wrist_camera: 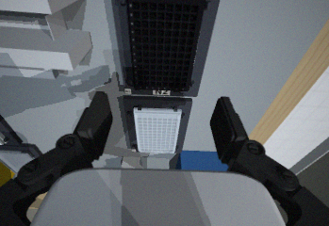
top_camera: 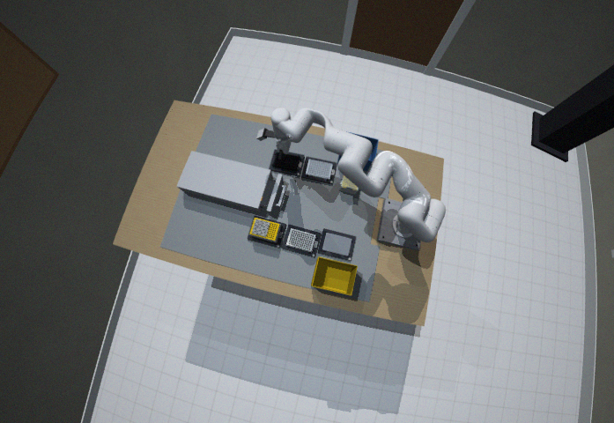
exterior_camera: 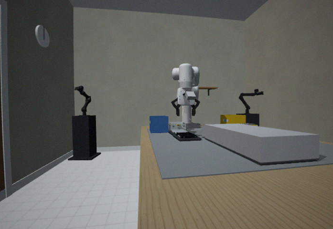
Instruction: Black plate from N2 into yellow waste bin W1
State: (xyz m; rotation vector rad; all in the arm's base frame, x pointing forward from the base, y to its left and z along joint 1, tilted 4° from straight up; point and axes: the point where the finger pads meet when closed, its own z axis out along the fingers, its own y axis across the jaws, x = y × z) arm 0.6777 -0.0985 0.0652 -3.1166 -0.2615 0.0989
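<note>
Right now the black plate is 12 cm below my hand. Round my hand: drawer 21 cm to the left, 11 cm below, 9 cm ahead; then grey cooler 22 cm to the left, 16 cm ahead, 11 cm below; then nest 13 cm below.
</note>
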